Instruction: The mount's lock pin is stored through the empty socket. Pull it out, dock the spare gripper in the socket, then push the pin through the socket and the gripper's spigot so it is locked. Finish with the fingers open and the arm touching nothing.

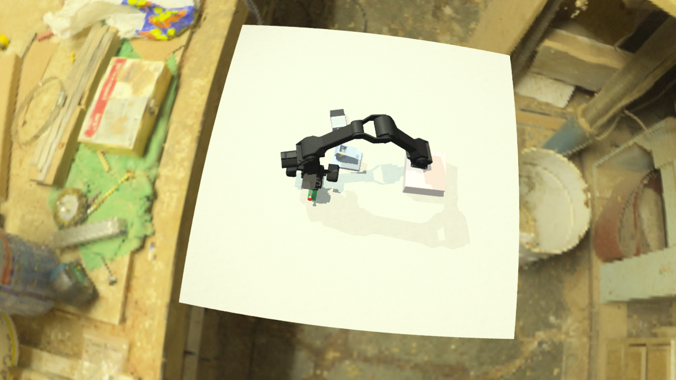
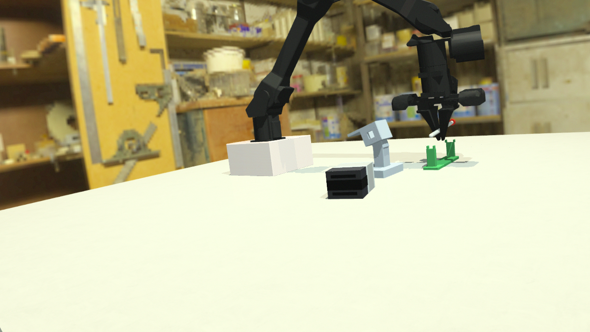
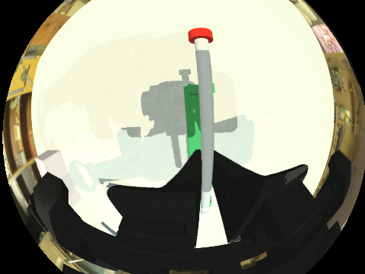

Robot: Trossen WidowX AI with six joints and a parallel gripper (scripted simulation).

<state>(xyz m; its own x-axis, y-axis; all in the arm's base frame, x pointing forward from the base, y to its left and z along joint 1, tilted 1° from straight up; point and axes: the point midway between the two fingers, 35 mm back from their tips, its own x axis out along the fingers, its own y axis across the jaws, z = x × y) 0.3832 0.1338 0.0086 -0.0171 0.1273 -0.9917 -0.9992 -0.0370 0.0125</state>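
The green cradle is 30 mm below my gripper tip and 10 mm to the right of it. Round my gripper tip: spare gripper (260 mm to the right, 50 mm behind, 30 mm below); then grey mount (120 mm to the right, 100 mm behind).
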